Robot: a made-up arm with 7 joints.
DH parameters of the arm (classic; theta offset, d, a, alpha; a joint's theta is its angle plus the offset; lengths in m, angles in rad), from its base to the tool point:
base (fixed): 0 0.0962 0.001 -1.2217
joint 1: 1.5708 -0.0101 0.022 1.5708
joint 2: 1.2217 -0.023 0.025 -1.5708
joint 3: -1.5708 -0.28 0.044 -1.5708
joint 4: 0 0.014 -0.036 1.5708
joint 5: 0 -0.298 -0.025 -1.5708
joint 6: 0 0.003 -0.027 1.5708
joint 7: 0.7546 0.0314 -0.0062 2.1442
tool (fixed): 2.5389 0.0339 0 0
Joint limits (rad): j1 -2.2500..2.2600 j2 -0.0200..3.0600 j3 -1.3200..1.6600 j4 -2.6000..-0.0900 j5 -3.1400..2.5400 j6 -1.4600..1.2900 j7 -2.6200..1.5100
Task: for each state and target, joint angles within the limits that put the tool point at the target. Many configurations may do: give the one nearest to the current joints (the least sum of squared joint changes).
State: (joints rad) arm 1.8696 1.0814 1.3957 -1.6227 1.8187 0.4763 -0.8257
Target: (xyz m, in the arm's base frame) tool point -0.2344 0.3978 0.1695
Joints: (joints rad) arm 1.8252 0.7642 1.1804 -1.3646 1.7500 0.4489 -0.8429
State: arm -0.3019 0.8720 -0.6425 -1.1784 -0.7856 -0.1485 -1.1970
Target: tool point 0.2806 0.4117 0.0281
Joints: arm -0.0287 1.5818 -0.4407 -1.4141 -0.8847 0.1867 -1.2130
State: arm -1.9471 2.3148 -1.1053 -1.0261 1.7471 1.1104 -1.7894
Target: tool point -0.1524 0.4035 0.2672
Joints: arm -1.9833 2.6423 -1.0113 -0.9674 1.7472 1.1460 -1.7962
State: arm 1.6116 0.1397 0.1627 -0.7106 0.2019 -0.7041 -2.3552
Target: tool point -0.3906 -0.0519 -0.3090
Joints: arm 1.4517 -0.0200 -0.1225 -1.3971 0.3118 -0.6246 -2.3291
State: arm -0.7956 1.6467 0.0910 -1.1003 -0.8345 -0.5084 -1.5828
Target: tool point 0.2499 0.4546 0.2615
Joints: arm -0.3844 1.4252 0.2815 -1.2106 -0.9394 -0.1219 -1.5811
